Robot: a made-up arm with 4 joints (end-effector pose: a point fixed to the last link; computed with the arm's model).
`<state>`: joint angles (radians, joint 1 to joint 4).
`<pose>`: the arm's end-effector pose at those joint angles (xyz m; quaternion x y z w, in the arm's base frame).
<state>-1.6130 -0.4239 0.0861 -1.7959</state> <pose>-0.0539 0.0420 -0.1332 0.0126 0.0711 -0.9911 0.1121</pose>
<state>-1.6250 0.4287 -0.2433 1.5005</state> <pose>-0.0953 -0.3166 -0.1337 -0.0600 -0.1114 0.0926 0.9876</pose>
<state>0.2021 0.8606 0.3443 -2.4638</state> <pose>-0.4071 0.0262 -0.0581 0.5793 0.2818 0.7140 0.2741</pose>
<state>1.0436 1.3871 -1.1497 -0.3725</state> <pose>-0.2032 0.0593 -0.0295 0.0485 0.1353 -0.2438 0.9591</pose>
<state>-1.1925 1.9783 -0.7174 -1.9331</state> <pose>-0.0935 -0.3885 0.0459 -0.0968 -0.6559 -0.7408 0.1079</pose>
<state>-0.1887 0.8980 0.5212 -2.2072</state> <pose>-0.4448 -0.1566 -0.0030 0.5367 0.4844 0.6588 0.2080</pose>
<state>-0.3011 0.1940 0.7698 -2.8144</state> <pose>-0.3570 -0.0769 -0.1498 -0.4683 -0.2644 -0.8424 0.0344</pose>
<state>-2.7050 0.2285 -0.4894 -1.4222</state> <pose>-0.0341 -0.0211 -0.1118 -0.0028 0.0598 -0.8776 0.4757</pose>
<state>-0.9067 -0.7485 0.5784 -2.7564</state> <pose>-0.0750 0.0939 -0.1687 0.0223 -0.0315 -0.9689 0.2446</pose>
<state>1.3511 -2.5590 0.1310 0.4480</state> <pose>0.0524 -0.2686 0.3665 -0.2822 -0.8972 -0.3071 0.1456</pose>
